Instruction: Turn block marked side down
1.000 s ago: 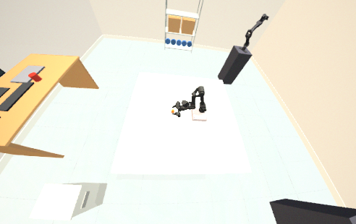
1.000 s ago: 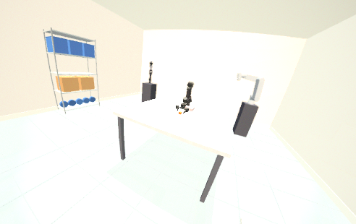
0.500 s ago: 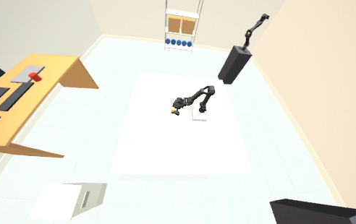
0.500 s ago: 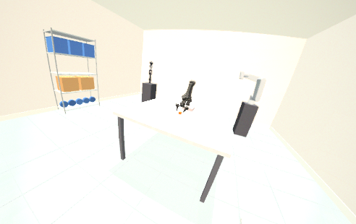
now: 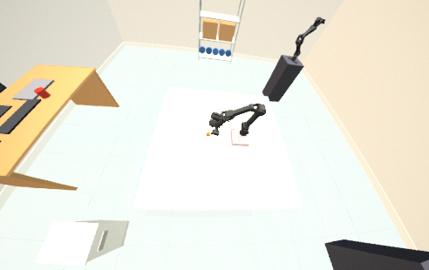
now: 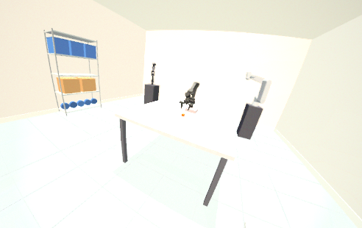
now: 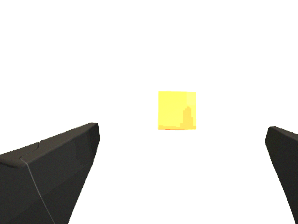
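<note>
Right now my gripper tip is 7 cm above the block and 1 cm short of it.
</note>
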